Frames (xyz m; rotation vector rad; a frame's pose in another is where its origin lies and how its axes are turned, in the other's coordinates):
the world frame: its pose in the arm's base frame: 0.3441 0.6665 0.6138 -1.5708 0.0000 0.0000
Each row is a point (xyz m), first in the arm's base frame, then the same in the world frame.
Working: the arm's base frame: its pose in the world frame: -0.3441 0.6138 -0.6665 1.5708 0.0000 0.0000

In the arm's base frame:
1: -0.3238 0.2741 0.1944
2: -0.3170 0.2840 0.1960
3: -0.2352 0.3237 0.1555
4: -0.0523 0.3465 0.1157
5: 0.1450 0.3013 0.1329
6: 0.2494 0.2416 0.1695
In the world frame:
1: -0.6679 0.4194 -0.3924
2: -0.6611 0.4178 -0.3825
3: -0.5793 0.4583 -0.3428
4: -0.3964 0.4981 -0.3200
5: -0.1991 0.4809 -0.3652
6: -0.0947 0.4443 -0.4249

